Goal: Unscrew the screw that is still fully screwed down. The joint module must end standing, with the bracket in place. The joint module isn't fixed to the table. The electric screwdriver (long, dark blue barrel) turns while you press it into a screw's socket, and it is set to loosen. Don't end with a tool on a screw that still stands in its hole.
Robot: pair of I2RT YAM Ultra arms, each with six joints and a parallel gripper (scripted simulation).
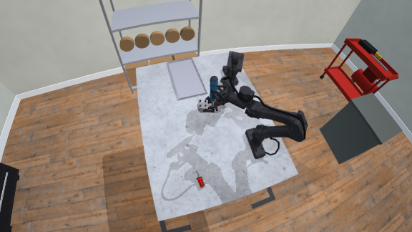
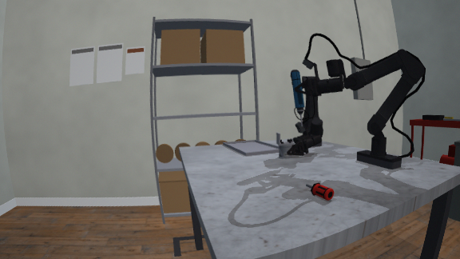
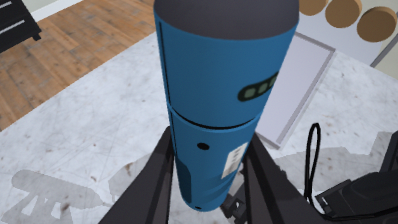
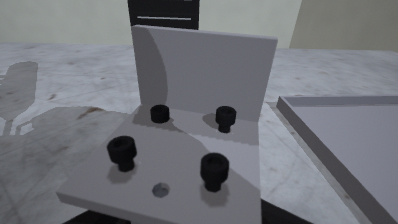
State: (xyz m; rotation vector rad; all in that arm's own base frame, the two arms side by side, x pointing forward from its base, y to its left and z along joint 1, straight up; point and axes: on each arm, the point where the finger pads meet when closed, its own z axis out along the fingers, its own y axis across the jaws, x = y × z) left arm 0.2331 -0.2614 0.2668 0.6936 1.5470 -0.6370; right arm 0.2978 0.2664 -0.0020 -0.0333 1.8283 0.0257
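The joint module is right at my right hand. The rest, counted from my right hand: screw 4 cm above, 2 cm ahead, 1 cm to the left; grey bracket 5 cm above; bit 14 cm above, 8 cm to the left, 4 cm behind.
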